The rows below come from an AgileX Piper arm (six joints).
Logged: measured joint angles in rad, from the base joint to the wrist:
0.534, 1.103, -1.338, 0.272, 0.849, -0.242
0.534, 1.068, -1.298, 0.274, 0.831, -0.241
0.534, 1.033, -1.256, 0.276, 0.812, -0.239
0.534, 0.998, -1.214, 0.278, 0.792, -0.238
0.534, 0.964, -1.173, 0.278, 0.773, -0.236
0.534, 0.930, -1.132, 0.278, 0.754, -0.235
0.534, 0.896, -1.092, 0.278, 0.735, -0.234
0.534, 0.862, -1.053, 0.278, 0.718, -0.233
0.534, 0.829, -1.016, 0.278, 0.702, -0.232
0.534, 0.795, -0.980, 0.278, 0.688, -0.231
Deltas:
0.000, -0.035, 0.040, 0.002, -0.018, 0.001
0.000, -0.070, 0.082, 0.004, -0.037, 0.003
0.000, -0.105, 0.124, 0.006, -0.057, 0.004
0.000, -0.139, 0.165, 0.006, -0.076, 0.006
0.000, -0.173, 0.206, 0.006, -0.095, 0.007
0.000, -0.207, 0.246, 0.006, -0.114, 0.008
0.000, -0.241, 0.285, 0.006, -0.131, 0.009
0.000, -0.274, 0.322, 0.006, -0.147, 0.010
0.000, -0.308, 0.358, 0.006, -0.161, 0.011

